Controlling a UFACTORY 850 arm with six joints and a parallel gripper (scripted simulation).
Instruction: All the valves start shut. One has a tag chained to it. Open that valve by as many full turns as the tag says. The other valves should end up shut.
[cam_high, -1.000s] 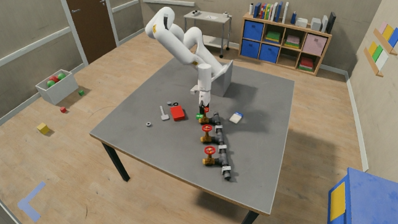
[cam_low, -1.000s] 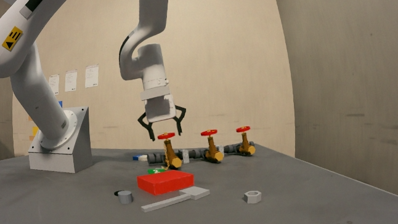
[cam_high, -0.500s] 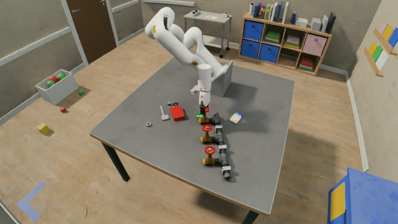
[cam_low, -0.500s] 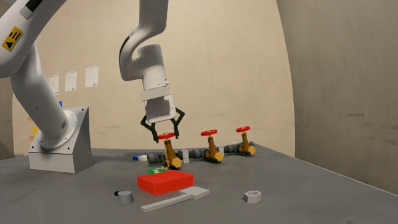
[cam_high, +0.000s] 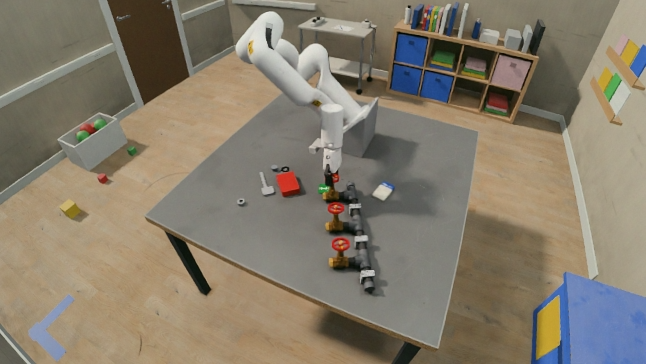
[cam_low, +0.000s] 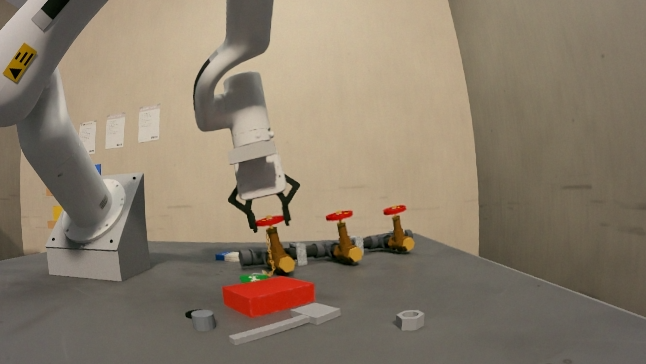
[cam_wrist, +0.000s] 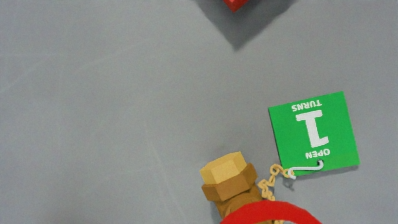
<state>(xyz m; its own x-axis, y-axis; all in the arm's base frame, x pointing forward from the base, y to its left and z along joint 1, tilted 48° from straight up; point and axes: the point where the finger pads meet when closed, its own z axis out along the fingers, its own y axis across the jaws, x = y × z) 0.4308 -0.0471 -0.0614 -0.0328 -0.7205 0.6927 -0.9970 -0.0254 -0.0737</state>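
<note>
Right now the green tag is 11 cm below my hand, 4 cm behind it and 3 cm to the right of it. The rest, counted from my hand: blue block (22 cm to the left, 11 cm below, 11 cm behind); grey hammer-shaped tool (31 cm to the right, 11 cm below, 3 cm ahead); red block (21 cm to the right, 10 cm below, 1 cm behind).
</note>
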